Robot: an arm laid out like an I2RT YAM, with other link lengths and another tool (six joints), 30 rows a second.
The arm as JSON. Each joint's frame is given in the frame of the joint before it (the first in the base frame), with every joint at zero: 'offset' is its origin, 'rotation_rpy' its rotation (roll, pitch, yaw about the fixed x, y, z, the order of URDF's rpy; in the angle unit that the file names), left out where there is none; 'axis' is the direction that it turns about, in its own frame. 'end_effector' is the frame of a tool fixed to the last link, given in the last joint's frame.
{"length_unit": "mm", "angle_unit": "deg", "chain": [
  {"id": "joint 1", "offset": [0.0, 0.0, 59.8], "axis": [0.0, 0.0, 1.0]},
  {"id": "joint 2", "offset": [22.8, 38.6, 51.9], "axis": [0.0, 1.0, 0.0]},
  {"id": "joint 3", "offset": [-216.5, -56.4, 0.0], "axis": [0.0, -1.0, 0.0]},
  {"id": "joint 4", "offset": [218.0, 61.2, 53.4], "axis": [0.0, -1.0, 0.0]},
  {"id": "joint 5", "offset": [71.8, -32.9, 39.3], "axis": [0.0, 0.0, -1.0]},
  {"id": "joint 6", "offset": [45.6, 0.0, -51.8], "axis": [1.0, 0.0, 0.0]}
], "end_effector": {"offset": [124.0, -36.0, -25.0], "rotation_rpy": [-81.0, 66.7, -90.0]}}
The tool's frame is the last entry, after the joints.
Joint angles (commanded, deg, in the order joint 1, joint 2, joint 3, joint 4, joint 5, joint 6), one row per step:
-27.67, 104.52, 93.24, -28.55, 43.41, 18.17
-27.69, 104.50, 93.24, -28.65, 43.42, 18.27
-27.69, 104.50, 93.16, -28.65, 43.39, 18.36
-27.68, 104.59, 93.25, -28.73, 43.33, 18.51
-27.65, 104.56, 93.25, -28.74, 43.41, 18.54
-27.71, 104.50, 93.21, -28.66, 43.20, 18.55
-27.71, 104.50, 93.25, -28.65, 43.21, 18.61
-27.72, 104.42, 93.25, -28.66, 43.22, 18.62
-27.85, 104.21, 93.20, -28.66, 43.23, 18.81
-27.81, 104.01, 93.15, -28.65, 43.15, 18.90
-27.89, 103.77, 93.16, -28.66, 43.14, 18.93
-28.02, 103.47, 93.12, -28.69, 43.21, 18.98
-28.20, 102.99, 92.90, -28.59, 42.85, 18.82
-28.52, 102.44, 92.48, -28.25, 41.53, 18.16
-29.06, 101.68, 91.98, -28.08, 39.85, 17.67
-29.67, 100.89, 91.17, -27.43, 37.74, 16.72
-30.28, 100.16, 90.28, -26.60, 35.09, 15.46
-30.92, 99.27, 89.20, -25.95, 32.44, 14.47
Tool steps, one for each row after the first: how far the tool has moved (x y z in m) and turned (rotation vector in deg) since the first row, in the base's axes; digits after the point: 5 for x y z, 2 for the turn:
-0.00036, 0.00006, -0.00010, 0.05, -0.01, -0.07
-0.00044, 0.00021, -0.00066, 0.12, -0.03, -0.09
-0.00010, 0.00031, -0.00107, 0.22, -0.11, -0.11
-0.00019, 0.00044, -0.00079, 0.17, -0.13, -0.15
0.00005, 0.00028, -0.00080, 0.24, -0.29, -0.06
0.00015, 0.00024, -0.00057, 0.22, -0.38, -0.09
-0.00003, 0.00024, -0.00004, 0.19, -0.45, -0.11
-0.00102, -0.00021, 0.00097, 0.14, -0.75, -0.34
-0.00090, 0.00026, 0.00187, 0.13, -0.99, -0.28
-0.00155, 0.00000, 0.00348, 0.03, -1.24, -0.36
-0.00289, -0.00045, 0.00527, -0.11, -1.46, -0.57
-0.00377, -0.00075, 0.00695, -0.11, -1.75, -0.40
-0.00305, -0.00123, 0.00732, 0.28, -1.98, 0.62
-0.00333, -0.00198, 0.00774, 0.89, -2.43, 1.62
-0.00255, -0.00306, 0.00729, 1.51, -2.80, 3.12
-0.00012, -0.00381, 0.00598, 2.26, -3.11, 5.23
0.00125, -0.00383, 0.00423, 3.12, -3.49, 7.20

